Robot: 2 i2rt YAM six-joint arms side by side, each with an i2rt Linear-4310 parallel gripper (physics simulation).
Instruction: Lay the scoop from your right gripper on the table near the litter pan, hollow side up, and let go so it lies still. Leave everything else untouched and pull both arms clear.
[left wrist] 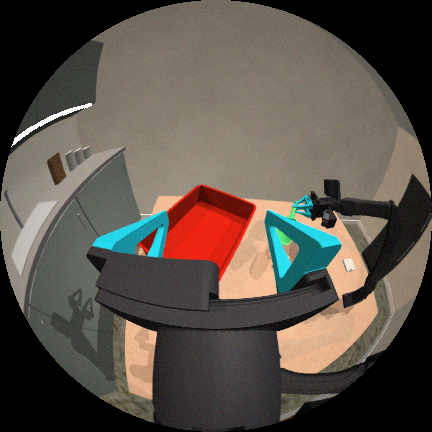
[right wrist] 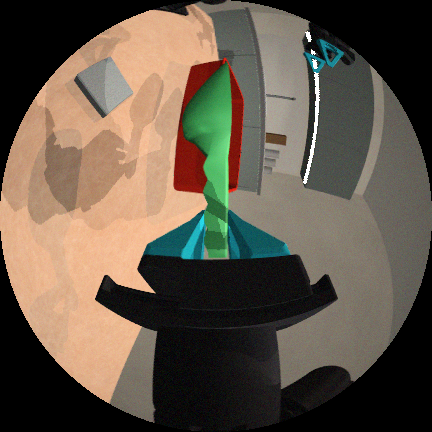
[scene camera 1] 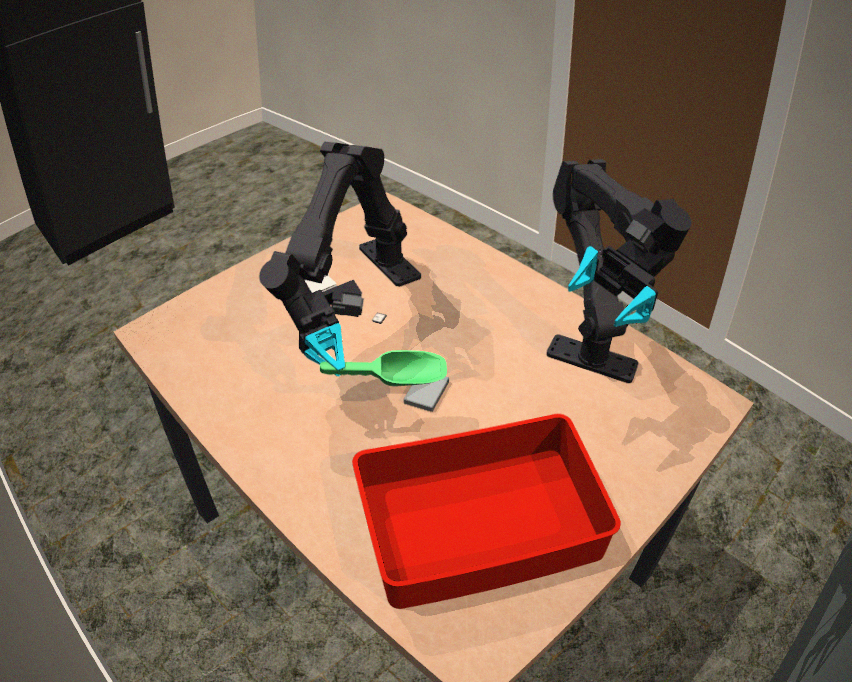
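Where they show: left gripper, between the fingertips: (left wrist: 216, 215) (right wrist: 321, 69) (scene camera 1: 591, 305); right gripper, between the fingertips: (left wrist: 291, 207) (right wrist: 215, 215) (scene camera 1: 341, 372); left arm's base, origin of its link: (scene camera 1: 592, 360); right arm's base, origin of its link: (left wrist: 352, 297) (scene camera 1: 389, 262).
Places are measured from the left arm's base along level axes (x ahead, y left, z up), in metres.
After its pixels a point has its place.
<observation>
The green scoop (scene camera 1: 413, 366) @(x 0.312, y -0.267, z 0.132 m) (left wrist: 285, 237) @(x 0.314, y -0.255, z 0.128 m) (right wrist: 216, 117) @(x 0.331, y -0.312, z 0.154 m) is held by its handle above the table (scene camera 1: 234, 398) @(x 0.440, y -0.612, z 0.000 m), its hollow facing up in the scene view and its shadow apart from it. My right gripper (scene camera 1: 332, 366) @(x 0.401, y -0.360, z 0.153 m) (left wrist: 291, 207) @(x 0.401, y -0.360, z 0.153 m) (right wrist: 215, 215) @(x 0.401, y -0.360, z 0.153 m) is shut on the handle. The red litter pan (scene camera 1: 471, 512) @(x 0.471, y -0.075, z 0.002 m) (left wrist: 205, 230) @(x 0.518, y -0.070, z 0.002 m) (right wrist: 186, 165) @(x 0.473, y -0.231, z 0.034 m) stands on the table at the front, with the scoop behind it in the scene view. My left gripper (scene camera 1: 602, 297) @(x 0.271, y 0.020, z 0.344 m) (left wrist: 216, 215) @(x 0.271, y 0.020, z 0.344 m) is open and empty, raised above the table at the right of the scene view.
A grey flat block (scene camera 1: 427, 393) @(x 0.257, y -0.266, z 0.015 m) (right wrist: 104, 87) @(x 0.251, y -0.282, z 0.015 m) lies on the table below the scoop's bowl in the scene view. A small light piece (scene camera 1: 379, 317) @(x 0.083, y -0.470, z 0.002 m) and a white flat item (scene camera 1: 321, 283) (left wrist: 349, 264) @(x 0.031, y -0.678, z 0.009 m) lie near the right arm, the latter partly hidden in the scene view.
</observation>
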